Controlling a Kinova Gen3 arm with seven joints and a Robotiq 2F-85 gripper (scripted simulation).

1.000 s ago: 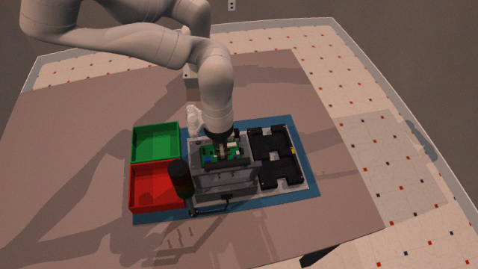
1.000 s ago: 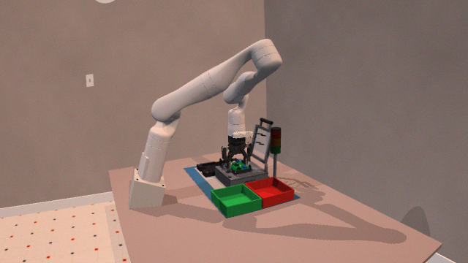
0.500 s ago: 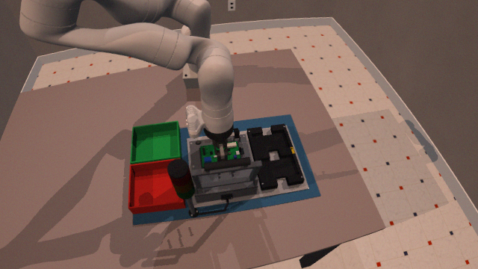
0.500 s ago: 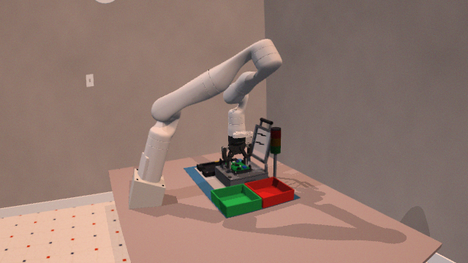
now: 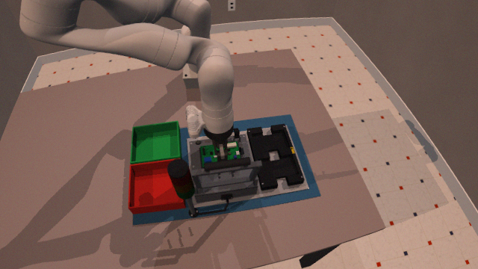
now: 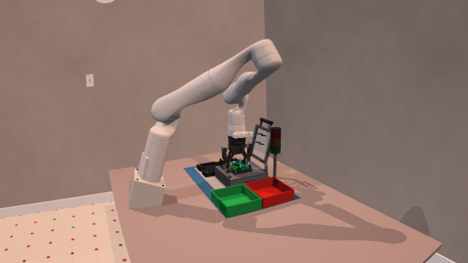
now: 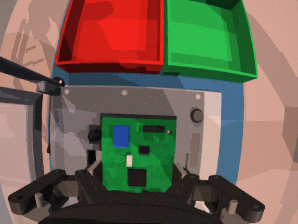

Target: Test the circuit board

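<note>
Now: the green circuit board right at my hand. From my hand the other things lie so: green bin: 14 cm behind, 18 cm to the right, 7 cm below; then red bin: 1 cm ahead, 21 cm to the right, 7 cm below; then tester lid: 12 cm ahead, 2 cm to the right, 10 cm above.
</note>
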